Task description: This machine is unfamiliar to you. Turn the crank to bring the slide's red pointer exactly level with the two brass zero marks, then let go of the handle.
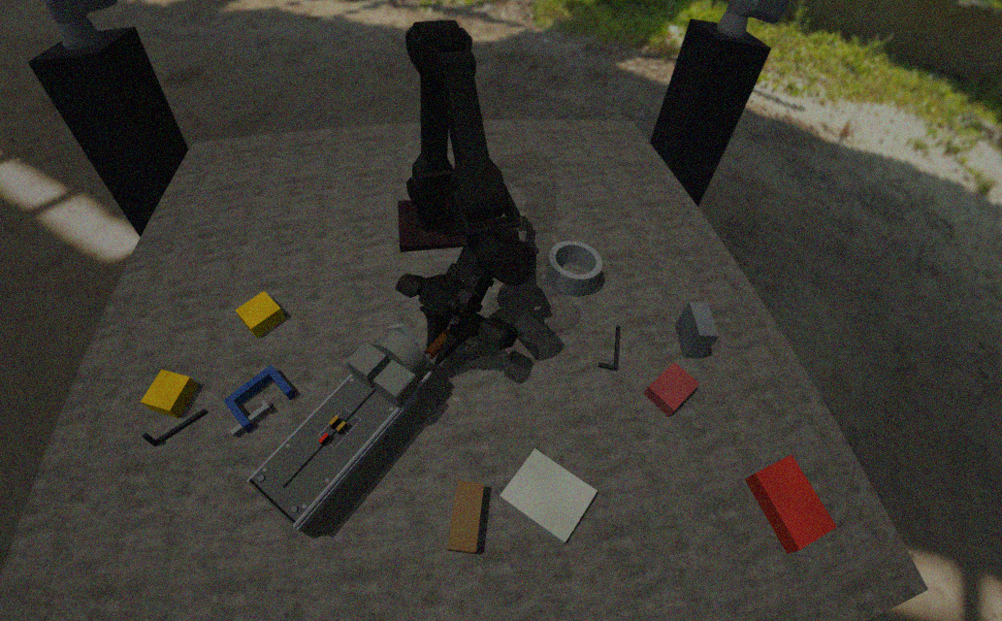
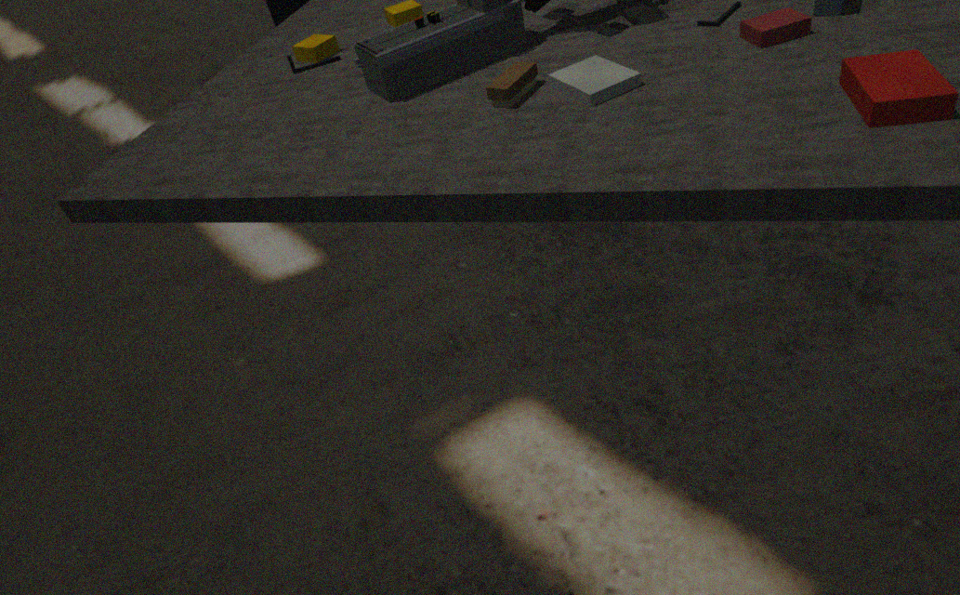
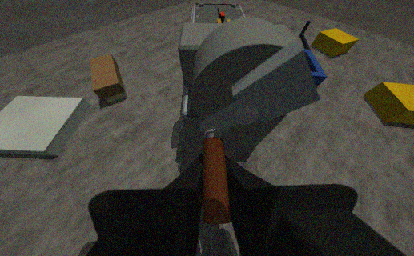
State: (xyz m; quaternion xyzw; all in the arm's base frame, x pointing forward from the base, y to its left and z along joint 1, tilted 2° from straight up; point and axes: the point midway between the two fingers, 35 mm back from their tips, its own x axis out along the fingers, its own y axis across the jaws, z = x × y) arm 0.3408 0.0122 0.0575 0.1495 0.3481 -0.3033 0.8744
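Right now the brown crank handle is 20 mm above my gripper tip, 10 mm to the left of it and 10 mm behind it. The rest, counted from my gripper tip: white plate (200 mm ahead, 150 mm to the left, 30 mm below); then red pointer (140 mm to the right, 130 mm ahead, 40 mm above); then brown block (220 mm ahead, 30 mm to the left, 30 mm below).
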